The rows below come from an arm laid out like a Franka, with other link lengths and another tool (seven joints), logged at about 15 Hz.
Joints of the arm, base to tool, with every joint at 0 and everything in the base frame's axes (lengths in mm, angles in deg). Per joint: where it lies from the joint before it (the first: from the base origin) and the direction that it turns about. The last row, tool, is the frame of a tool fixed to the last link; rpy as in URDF.
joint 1: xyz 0 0 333 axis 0 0 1
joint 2: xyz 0 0 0 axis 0 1 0
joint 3: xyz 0 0 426.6 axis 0 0 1
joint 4: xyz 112.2 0 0 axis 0 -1 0
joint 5: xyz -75.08 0 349.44 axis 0 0 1
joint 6: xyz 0 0 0 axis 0 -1 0
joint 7: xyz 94.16 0 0 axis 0 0 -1
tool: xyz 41 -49 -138.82 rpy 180 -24.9 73.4
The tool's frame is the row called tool.
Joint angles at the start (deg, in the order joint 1, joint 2, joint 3, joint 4, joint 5, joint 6, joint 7):
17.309 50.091 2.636 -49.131 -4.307 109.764 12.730
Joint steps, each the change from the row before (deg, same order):
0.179 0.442 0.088 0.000 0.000 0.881 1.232
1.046 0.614 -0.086 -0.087 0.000 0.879 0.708
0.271 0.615 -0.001 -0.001 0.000 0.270 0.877
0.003 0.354 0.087 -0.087 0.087 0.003 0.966
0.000 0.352 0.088 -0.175 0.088 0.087 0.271
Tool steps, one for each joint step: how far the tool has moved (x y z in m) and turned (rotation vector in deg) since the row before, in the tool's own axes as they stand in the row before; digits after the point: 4 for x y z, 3 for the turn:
0.0007 -0.0010 0.0059 -0.717 0.340 0.771
0.0096 -0.0068 0.0135 0.034 0.245 -0.316
-0.0010 -0.0030 0.0095 0.047 -0.107 0.676
-0.0030 -0.0020 0.0057 0.022 -0.083 1.046
-0.0027 -0.0017 0.0064 0.318 -0.086 0.415

